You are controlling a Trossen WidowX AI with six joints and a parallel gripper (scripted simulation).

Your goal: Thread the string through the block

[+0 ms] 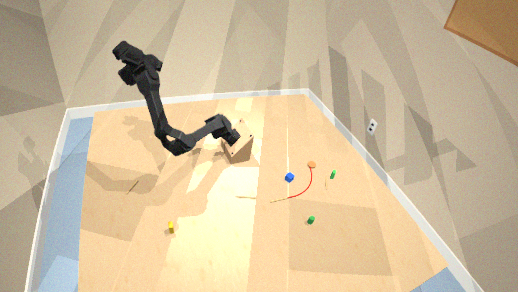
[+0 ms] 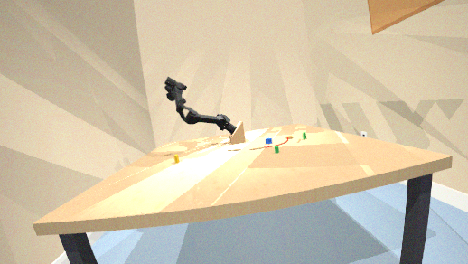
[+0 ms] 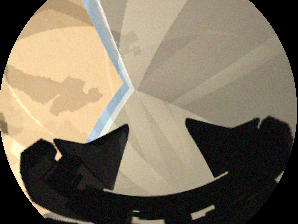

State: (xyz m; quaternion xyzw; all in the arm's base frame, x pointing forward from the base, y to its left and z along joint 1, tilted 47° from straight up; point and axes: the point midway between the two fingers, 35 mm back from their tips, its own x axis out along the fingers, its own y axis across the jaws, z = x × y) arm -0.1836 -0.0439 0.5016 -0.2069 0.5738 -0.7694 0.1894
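The blue cube lies 480 mm ahead of my gripper tip, 570 mm to the left of it and 350 mm below it. Round my gripper tip: thin wooden stick (560 mm ahead, 480 mm to the left, 370 mm below); yellow piece (540 mm ahead, 40 mm to the left, 350 mm below); loose stick (290 mm ahead, 40 mm to the right, 370 mm below).
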